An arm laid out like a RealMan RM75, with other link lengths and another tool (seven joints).
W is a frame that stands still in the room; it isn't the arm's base.
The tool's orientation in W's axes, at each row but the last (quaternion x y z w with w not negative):
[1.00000 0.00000 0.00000 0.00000]
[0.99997 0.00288 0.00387 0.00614]
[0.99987 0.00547 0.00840 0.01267]
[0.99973 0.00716 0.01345 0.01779]
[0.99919 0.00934 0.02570 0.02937]
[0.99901 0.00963 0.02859 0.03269]
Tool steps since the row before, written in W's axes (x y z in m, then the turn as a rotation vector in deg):
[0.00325 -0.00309 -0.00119 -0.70 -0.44 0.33]
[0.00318 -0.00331 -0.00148 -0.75 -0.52 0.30]
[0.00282 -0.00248 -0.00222 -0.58 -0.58 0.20]
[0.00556 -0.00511 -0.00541 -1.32 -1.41 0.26]
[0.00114 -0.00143 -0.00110 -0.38 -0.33 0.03]
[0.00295 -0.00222 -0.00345 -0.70 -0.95 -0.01]
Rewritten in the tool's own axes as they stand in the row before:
[0.00325 0.00309 0.00119 -0.70 0.44 -0.33]
[0.00315 0.00331 0.00155 -0.75 0.52 -0.30]
[0.00275 0.00245 0.00233 -0.58 0.58 -0.20]
[0.00534 0.00499 0.00574 -1.33 1.40 -0.25]
[0.00105 0.00138 0.00124 -0.38 0.32 -0.03]
[0.00270 0.00204 0.00375 -0.72 0.93 0.03]

